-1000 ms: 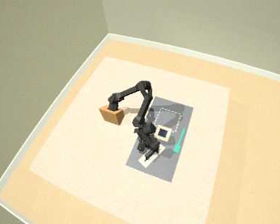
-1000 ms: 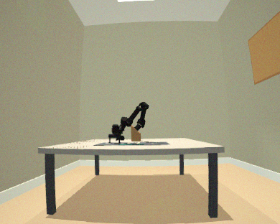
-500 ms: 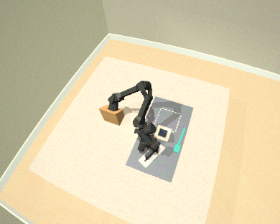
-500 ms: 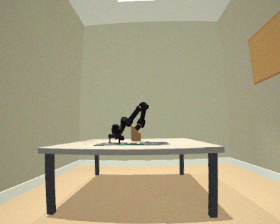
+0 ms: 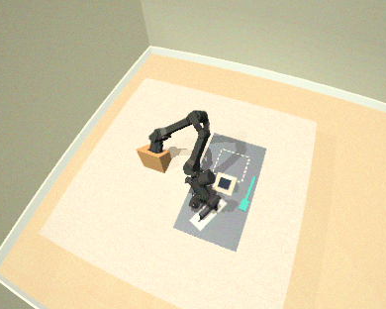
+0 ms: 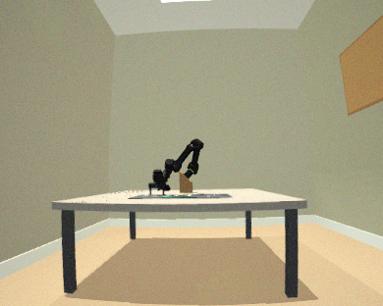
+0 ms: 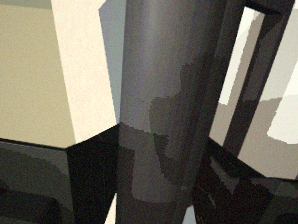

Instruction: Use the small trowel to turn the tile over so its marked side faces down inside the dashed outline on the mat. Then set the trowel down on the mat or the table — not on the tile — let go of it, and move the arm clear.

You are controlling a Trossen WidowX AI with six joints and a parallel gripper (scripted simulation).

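Right now the white tile is 30 mm behind my gripper tip, 170 mm to the left of it and 50 mm below it. Also, from my gripper tip: teal trowel (120 mm ahead, 160 mm to the left, 50 mm below); grey mat (20 mm behind, 170 mm to the left, 70 mm below).
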